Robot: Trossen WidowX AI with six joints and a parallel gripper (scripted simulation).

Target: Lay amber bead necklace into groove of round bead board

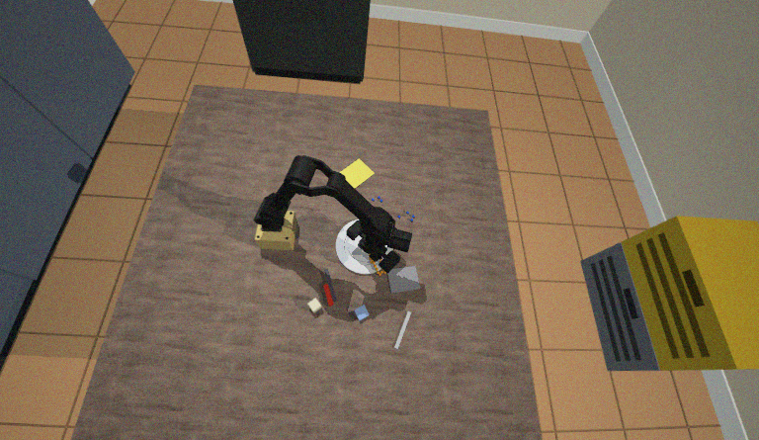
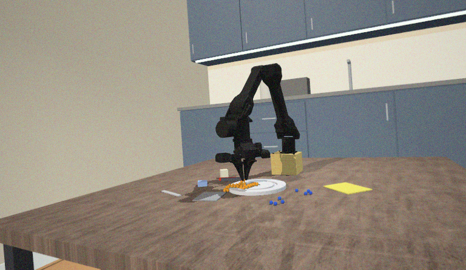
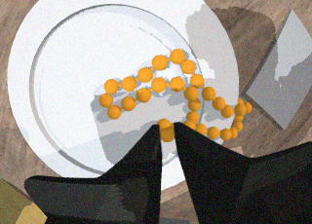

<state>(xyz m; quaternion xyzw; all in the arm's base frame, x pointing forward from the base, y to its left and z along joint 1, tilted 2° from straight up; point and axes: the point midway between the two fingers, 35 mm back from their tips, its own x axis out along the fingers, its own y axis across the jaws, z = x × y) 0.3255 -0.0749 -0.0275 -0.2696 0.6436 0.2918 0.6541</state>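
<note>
The grey square tile lies 11 cm ahead of my gripper tip, 7 cm to the right of it and 3 cm below it. Also, from my gripper tip: cream cube: 17 cm to the right, 17 cm behind, 1 cm below; then red stick: 13 cm behind, 12 cm to the right, 2 cm below; then light blue cube: 19 cm to the right, 3 cm behind, 2 cm below.
</note>
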